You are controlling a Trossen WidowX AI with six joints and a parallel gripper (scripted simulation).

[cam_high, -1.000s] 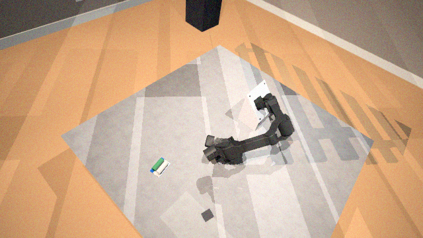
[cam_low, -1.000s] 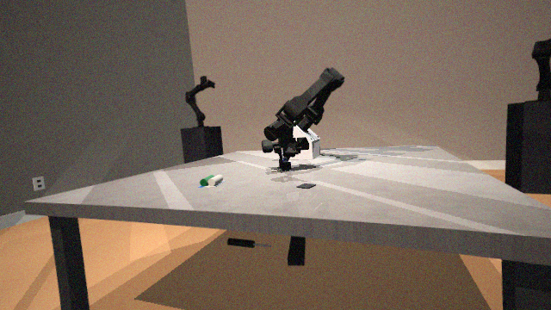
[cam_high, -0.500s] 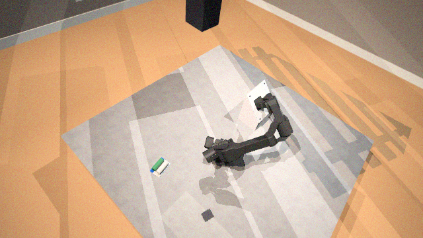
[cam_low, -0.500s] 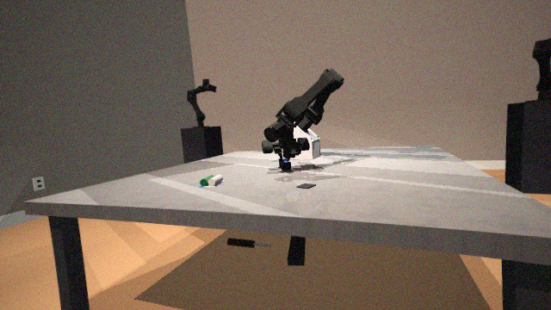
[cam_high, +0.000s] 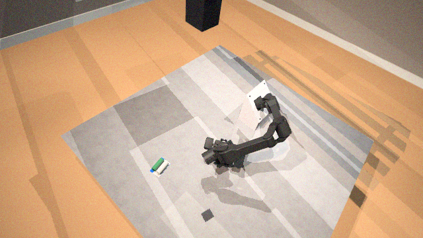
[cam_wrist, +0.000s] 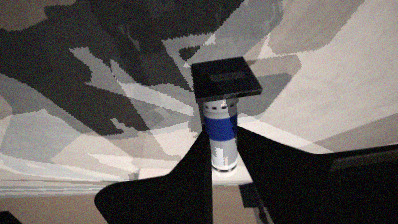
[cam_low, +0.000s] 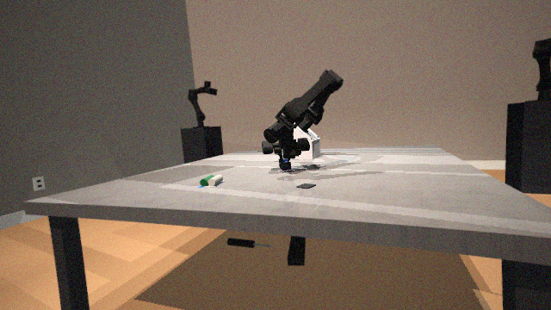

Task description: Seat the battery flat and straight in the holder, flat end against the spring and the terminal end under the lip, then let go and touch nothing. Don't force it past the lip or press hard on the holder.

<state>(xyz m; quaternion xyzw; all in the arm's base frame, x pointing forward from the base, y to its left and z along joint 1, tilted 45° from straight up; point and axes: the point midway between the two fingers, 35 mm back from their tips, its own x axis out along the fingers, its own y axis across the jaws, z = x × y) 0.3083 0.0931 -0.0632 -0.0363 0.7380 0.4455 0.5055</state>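
Now: gripper tip 1 cm below the battery.
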